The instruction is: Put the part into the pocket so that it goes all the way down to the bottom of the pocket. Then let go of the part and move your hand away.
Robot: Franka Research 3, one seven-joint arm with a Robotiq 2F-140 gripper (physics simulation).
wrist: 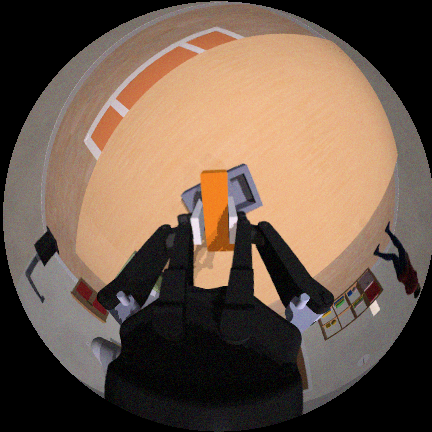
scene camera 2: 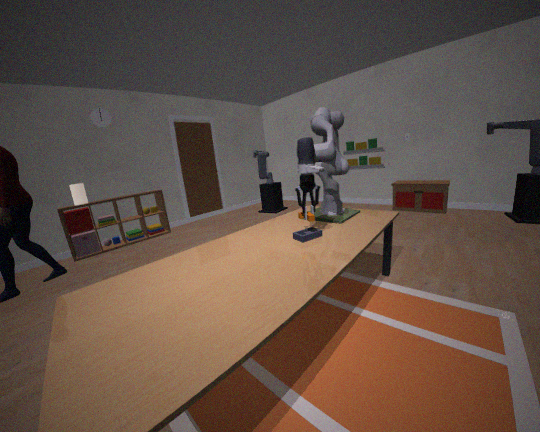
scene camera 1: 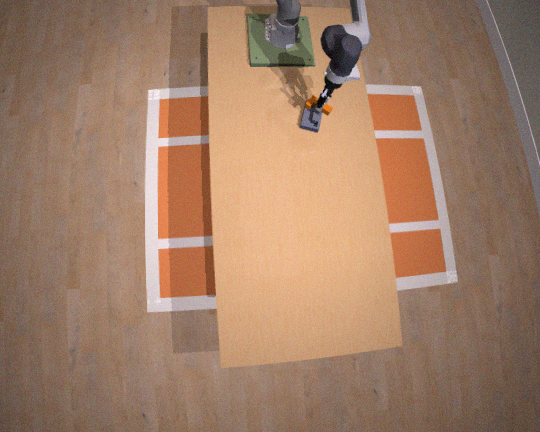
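The orange L-shaped part [scene camera 1: 326, 108] [scene camera 2: 311, 217] [wrist: 215, 192] is held between the fingers of my gripper [scene camera 1: 319, 106] [scene camera 2: 307, 214] [wrist: 216, 206], which is shut on its long arm. The part is raised above the table. The blue-grey block [scene camera 1: 309, 127] [scene camera 2: 307, 235] [wrist: 254, 192] with the pocket lies on the table. In the wrist view the part covers the middle of the block, and the block's long side runs crosswise to the part's long arm. One end of the pocket shows to the right of the part; its middle is hidden. In scene camera 2 the part is higher than the block.
The wooden table [scene camera 1: 300, 225] [scene camera 2: 200, 285] [wrist: 300, 110] carries the block. The green base plate [scene camera 1: 257, 55] [scene camera 2: 350, 215] of the arm is behind the block, at the table's far end. A person [scene camera 2: 17, 210] [wrist: 407, 270] stands away from the table, near a low shelf unit.
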